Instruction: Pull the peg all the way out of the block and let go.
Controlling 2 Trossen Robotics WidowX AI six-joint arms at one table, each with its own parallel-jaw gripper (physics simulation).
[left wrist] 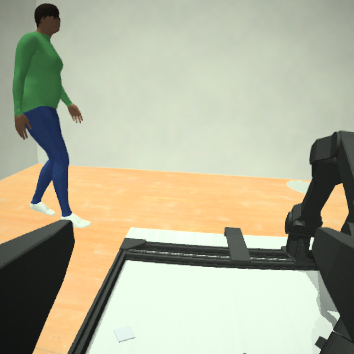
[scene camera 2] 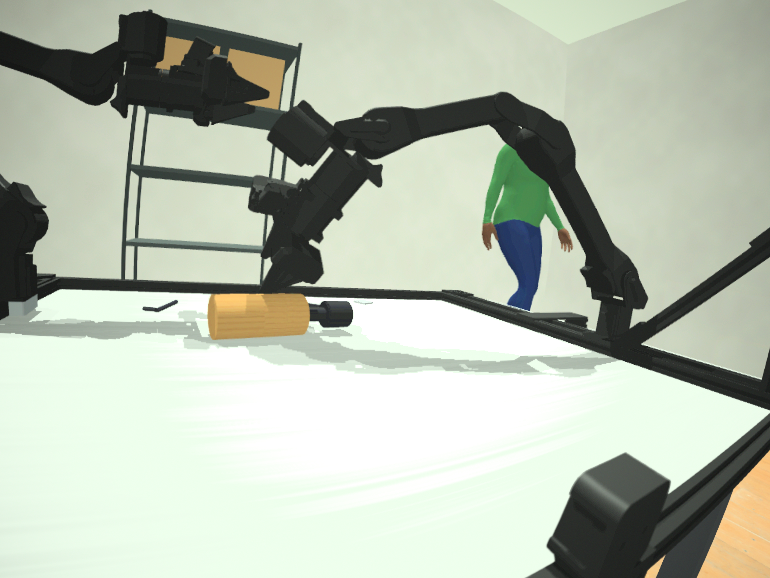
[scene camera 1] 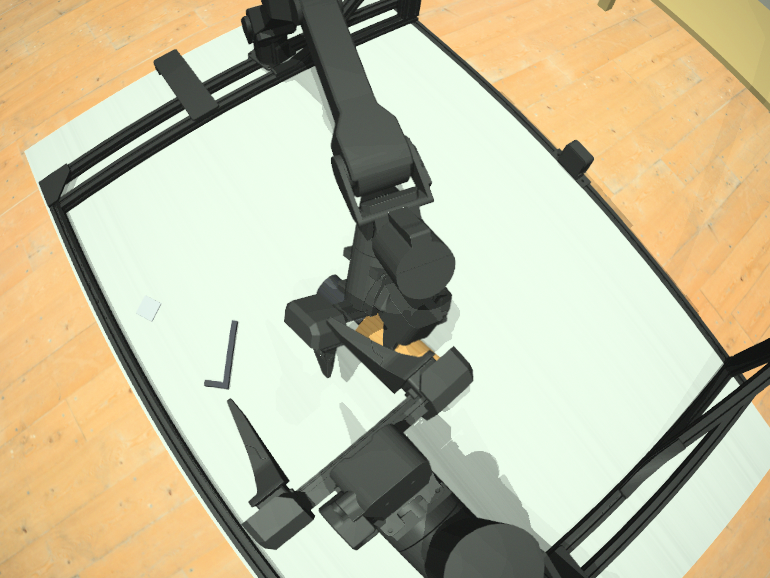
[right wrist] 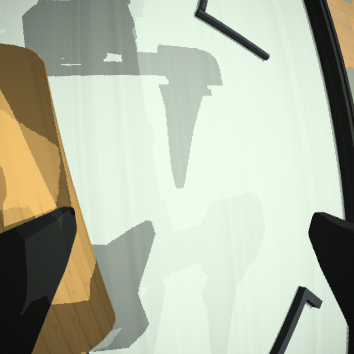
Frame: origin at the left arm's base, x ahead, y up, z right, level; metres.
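Where they show: left gripper, fingertip midpoint: (left wrist: 197, 237) (scene camera 2: 261, 102) (scene camera 1: 278, 359); right gripper, fingertip midpoint: (scene camera 2: 262, 274) (scene camera 1: 357, 364) (right wrist: 196, 222); left arm's base, origin of the base link: (scene camera 2: 7, 297); right arm's base, origin of the base link: (left wrist: 295, 252) (scene camera 2: 610, 337) (scene camera 1: 271, 54).
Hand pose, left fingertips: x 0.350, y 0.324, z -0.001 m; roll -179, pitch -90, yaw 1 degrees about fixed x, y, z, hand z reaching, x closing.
Note:
Each offset is from my left fingertips to the top centre of the thing.
The block, an orange wooden cylinder @(dx -0.010, dy -0.287, dz +0.149 m) (scene camera 1: 413, 348) (scene camera 2: 258, 316) (right wrist: 30, 120), lies on its side on the table, partly hidden by both arms in scene camera 1. The black peg @(dx +0.064, dy -0.297, dz +0.141 m) (scene camera 2: 336, 313) sticks out of its right end in scene camera 2, with a thin neck and a thicker head; it does not show clearly elsewhere. My right gripper (scene camera 2: 268, 284) (right wrist: 196, 222) is open and empty, low over the block's far side; one finger overlaps the block in the right wrist view. My left gripper (scene camera 1: 279, 361) (scene camera 2: 261, 102) (left wrist: 197, 237) is open and empty, high above the table.
In scene camera 1 the left gripper's upper finger crosses over the block beside the right gripper. A dark L-shaped bar @(dx -0.131, dy -0.337, dz -0.033 m) (scene camera 1: 230, 354) (scene camera 2: 160, 306) (right wrist: 232, 36) and a pale square tile @(dx +0.274, dy -0.340, dz -0.079 m) (scene camera 1: 148, 308) (left wrist: 124, 334) lie on the table. Another L-shaped bar @(dx +0.149, dy -0.335, dz -0.031 m) (right wrist: 295, 320) shows at the bottom. A black frame (scene camera 1: 99, 298) edges the table.

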